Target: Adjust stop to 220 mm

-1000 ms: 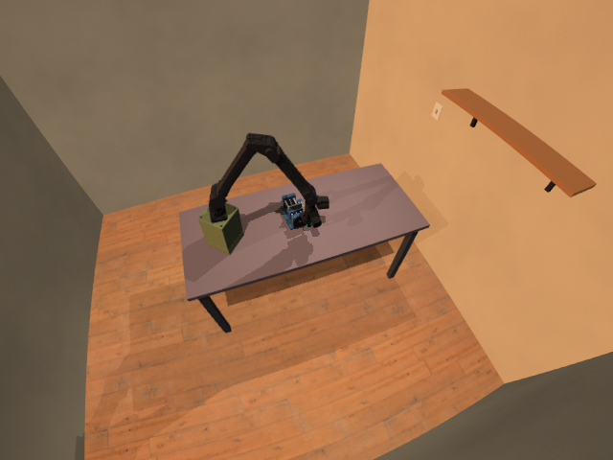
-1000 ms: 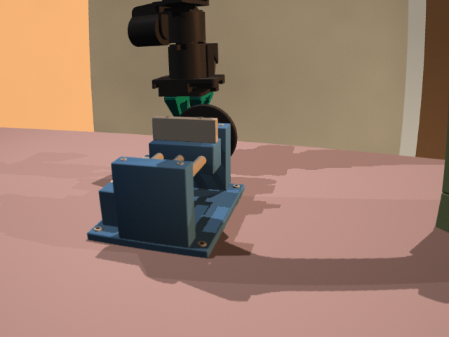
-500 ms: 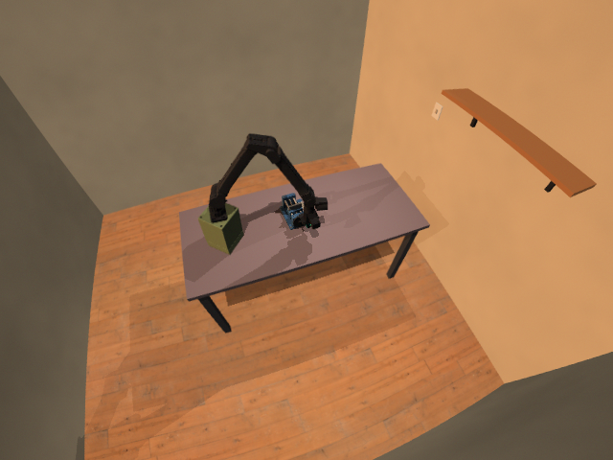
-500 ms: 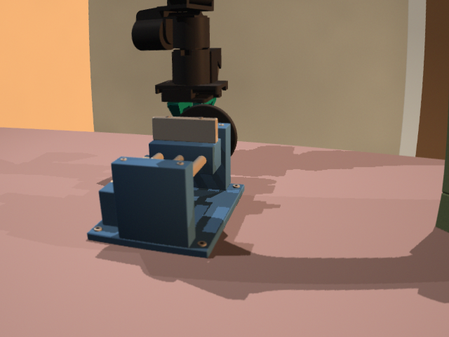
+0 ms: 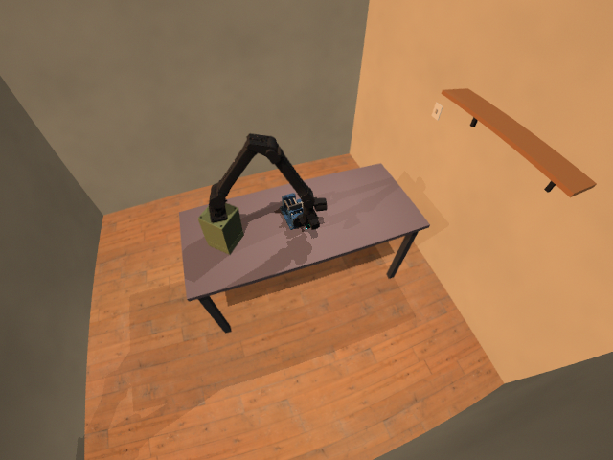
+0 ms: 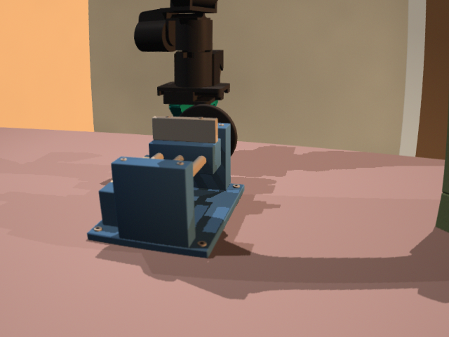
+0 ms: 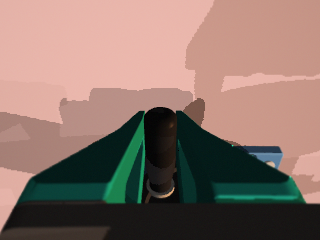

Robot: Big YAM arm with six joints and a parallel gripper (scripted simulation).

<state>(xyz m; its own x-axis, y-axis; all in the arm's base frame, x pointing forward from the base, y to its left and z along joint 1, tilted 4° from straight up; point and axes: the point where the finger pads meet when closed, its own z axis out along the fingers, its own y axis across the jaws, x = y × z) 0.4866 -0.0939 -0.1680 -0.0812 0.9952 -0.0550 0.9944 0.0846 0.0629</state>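
Now: the grey stop plate 130 mm to the left of my hand, 40 mm above it and 30 mm behind it. From my hand the other things lie so: black crank handle 10 mm to the left.
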